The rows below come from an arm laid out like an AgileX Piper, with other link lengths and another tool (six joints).
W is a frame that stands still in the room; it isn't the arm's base.
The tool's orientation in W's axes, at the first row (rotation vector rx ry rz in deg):
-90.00, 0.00, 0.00
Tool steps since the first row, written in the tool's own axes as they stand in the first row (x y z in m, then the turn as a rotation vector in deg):
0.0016, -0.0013, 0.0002, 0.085, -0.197, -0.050
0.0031, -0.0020, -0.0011, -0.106, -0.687, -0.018
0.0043, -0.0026, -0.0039, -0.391, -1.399, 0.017
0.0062, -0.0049, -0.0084, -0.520, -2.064, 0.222
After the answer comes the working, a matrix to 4 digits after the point.
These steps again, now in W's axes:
0.0016, 0.0002, 0.0013, 0.085, -0.050, 0.197
0.0031, -0.0011, 0.0020, -0.106, -0.018, 0.687
0.0043, -0.0039, 0.0026, -0.391, 0.017, 1.399
0.0062, -0.0084, 0.0049, -0.520, 0.222, 2.064

The tool's axes in the first row as the columns of a matrix, in W's axes (rounded; the answer above uses it unrounded):
1.0000, 0.0000, 0.0000
0.0000, 0.0000, 1.0000
0.0000, -1.0000, 0.0000

